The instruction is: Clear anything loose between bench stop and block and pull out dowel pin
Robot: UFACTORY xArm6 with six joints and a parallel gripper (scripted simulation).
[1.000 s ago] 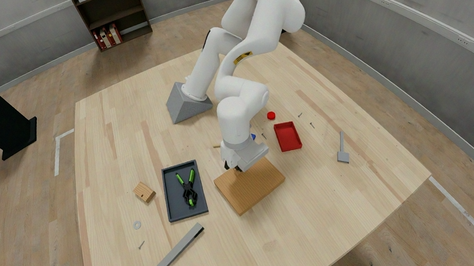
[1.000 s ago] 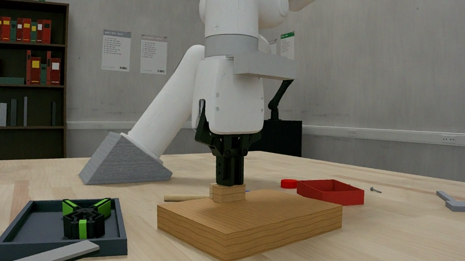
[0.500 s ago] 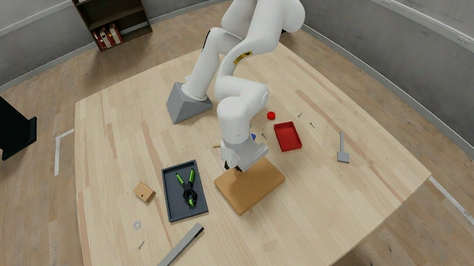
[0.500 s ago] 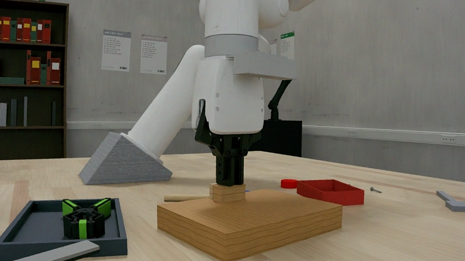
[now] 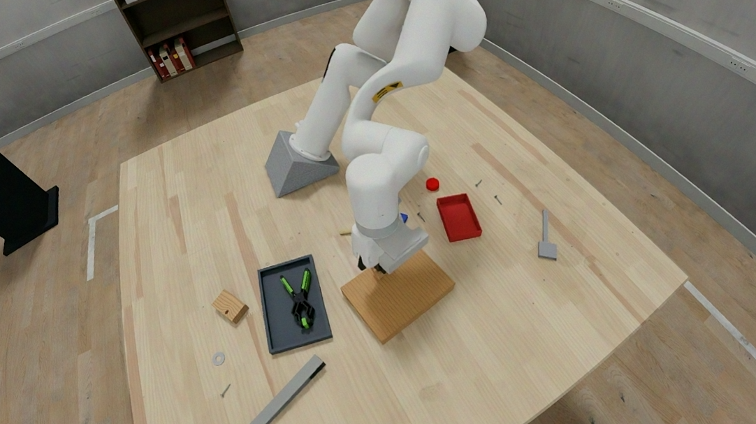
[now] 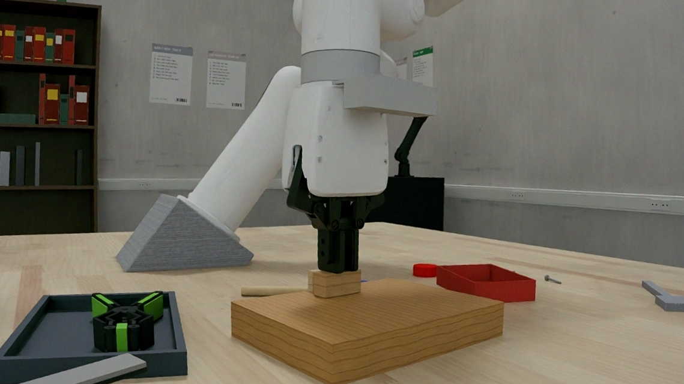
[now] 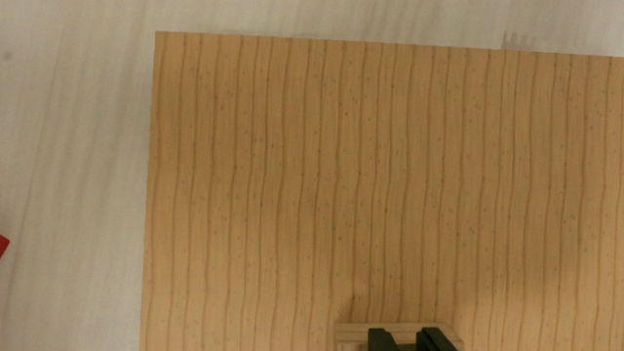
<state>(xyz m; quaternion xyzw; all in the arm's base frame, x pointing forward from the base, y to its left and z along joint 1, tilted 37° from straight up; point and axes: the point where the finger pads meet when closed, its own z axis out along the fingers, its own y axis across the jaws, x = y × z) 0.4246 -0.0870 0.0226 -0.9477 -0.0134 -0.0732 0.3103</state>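
My gripper is now 2 cm above the dowel pin. Also, from my hand: loose dowel 14 cm behind, 7 cm below, 2 cm to the left; then bench board 5 cm below, 4 cm ahead; then small wooden block 3 cm below.
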